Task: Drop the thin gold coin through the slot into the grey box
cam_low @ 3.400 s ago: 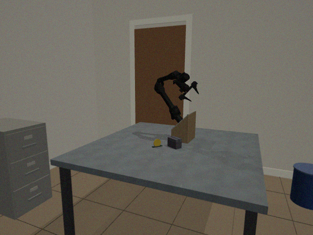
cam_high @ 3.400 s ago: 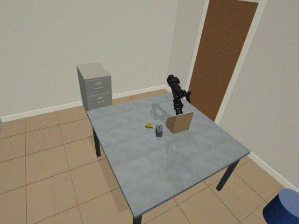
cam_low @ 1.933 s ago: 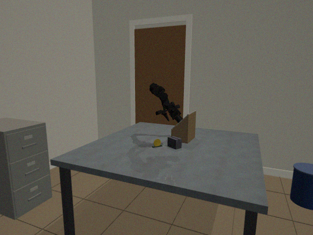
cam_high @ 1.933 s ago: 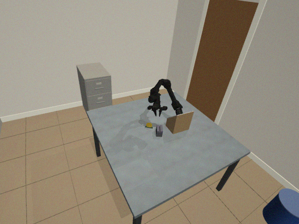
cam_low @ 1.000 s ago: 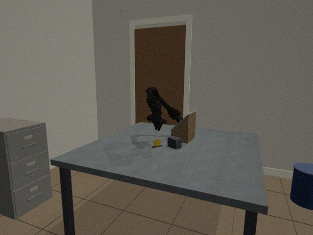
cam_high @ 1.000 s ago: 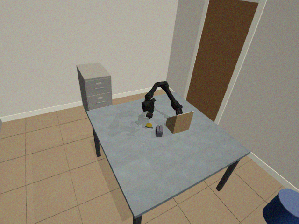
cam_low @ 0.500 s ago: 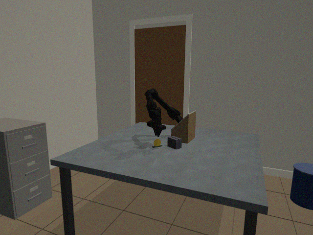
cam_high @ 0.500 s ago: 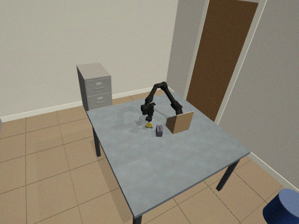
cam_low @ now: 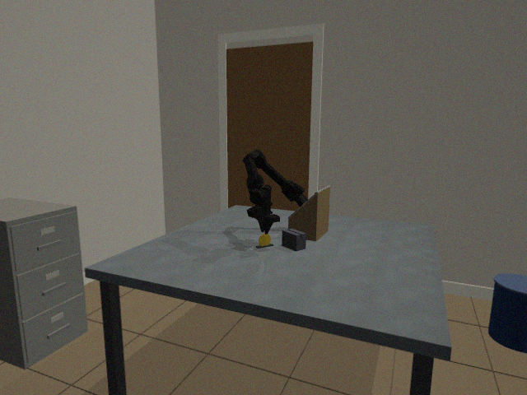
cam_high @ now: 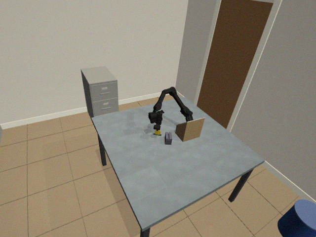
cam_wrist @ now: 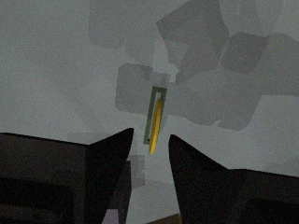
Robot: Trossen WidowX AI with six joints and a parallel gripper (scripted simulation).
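The gold coin is 4 cm below my gripper tip and 1 cm behind it.
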